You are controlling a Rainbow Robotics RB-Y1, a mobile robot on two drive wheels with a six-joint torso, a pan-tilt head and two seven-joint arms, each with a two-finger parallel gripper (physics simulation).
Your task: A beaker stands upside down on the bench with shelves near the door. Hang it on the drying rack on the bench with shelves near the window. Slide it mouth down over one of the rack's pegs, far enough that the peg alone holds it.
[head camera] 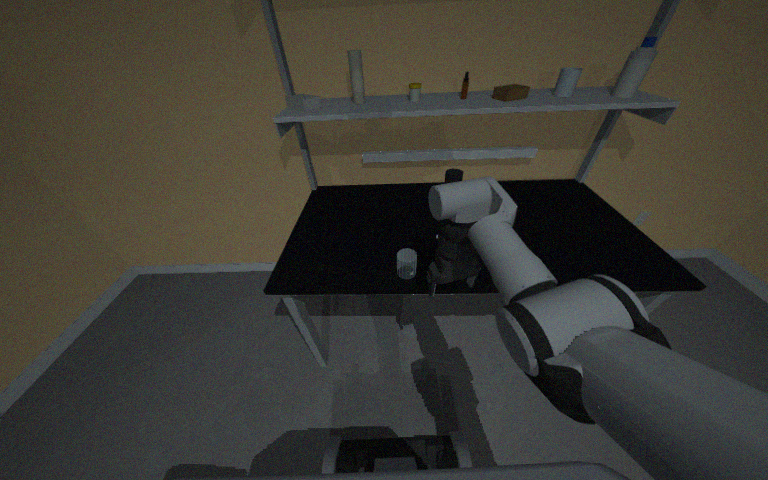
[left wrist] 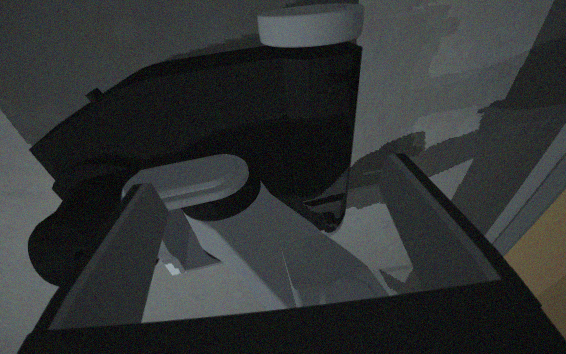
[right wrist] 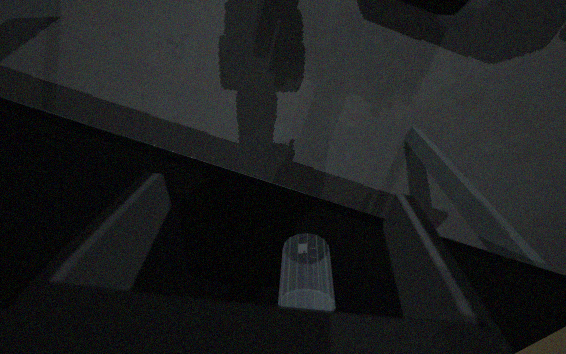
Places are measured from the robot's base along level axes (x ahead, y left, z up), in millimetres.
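Pixels of known places: left gripper, fingertip midpoint: (left wrist: 270, 184); right gripper, fingertip midpoint: (head camera: 450, 289) (right wrist: 276, 199).
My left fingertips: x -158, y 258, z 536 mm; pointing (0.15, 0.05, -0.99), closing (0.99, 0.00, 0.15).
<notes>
Ahead of a thing's pixels: the offset from my left fingertips to its top centre. "spot": to the spot under its first point. Level surfaces: height alone.
The clear beaker {626 mm ahead, 334 mm right, 316 mm up} (head camera: 406, 263) (right wrist: 306, 272) stands on the black bench top {226 mm up} (head camera: 351, 226), near its front edge and left of centre in the head view. My right gripper (head camera: 451, 281) (right wrist: 276, 199) is open and empty. In the head view it is just right of the beaker, with a gap between them; in the right wrist view the beaker shows low between the two fingers, nearer the right one. My left gripper (left wrist: 270, 184) is open and empty, with parts of the robot's own body and the floor behind its fingers. The drying rack does not show in these views.
A shelf {683 mm up} (head camera: 385, 108) above the bench holds a tall cylinder {spot: 1160 mm ahead, 183 mm right, 780 mm up} (head camera: 356, 76), a yellow-capped jar {spot: 1143 mm ahead, 414 mm right, 716 mm up} (head camera: 415, 92), an amber bottle {spot: 1139 mm ahead, 608 mm right, 725 mm up} (head camera: 464, 87), a brown box {spot: 1064 mm ahead, 763 mm right, 714 mm up} (head camera: 510, 92) and other containers. A dark round object (head camera: 453, 176) stands at the bench's back, behind my right arm (head camera: 512, 260).
</notes>
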